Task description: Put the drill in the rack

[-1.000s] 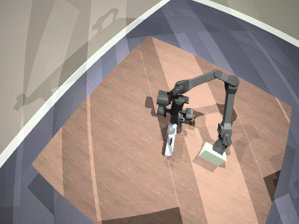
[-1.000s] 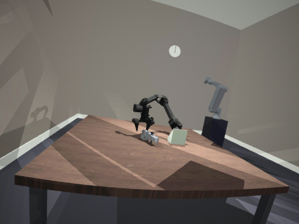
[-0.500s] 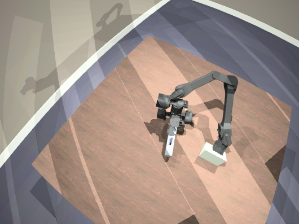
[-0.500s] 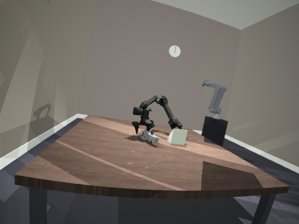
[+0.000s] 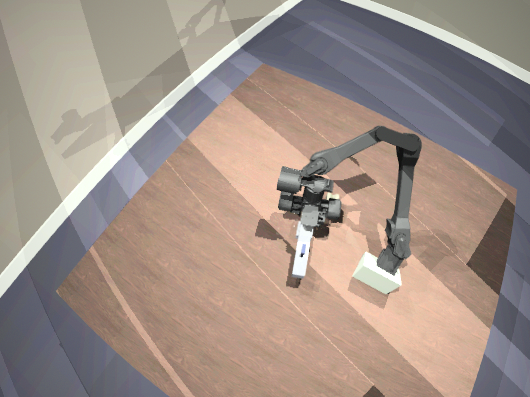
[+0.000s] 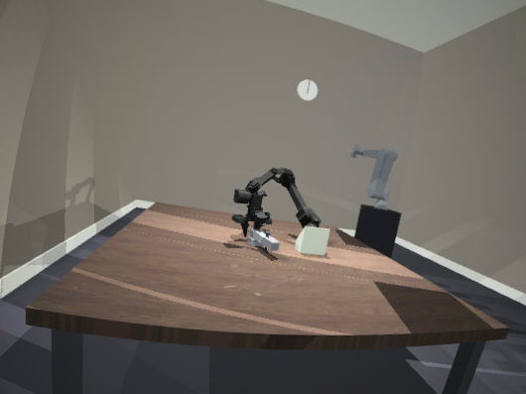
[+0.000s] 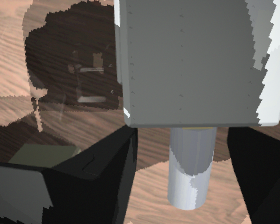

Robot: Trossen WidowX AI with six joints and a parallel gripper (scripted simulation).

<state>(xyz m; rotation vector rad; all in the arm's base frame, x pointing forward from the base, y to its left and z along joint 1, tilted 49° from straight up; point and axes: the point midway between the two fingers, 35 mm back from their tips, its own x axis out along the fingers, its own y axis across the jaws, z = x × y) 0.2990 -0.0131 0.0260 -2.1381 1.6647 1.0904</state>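
The drill lies 2 cm behind my gripper tip, 5 cm to the left of it and 3 cm above it. Also, from my gripper tip: rack 5 cm behind, 8 cm to the right; key 6 cm behind, 12 cm to the left, 3 cm above.
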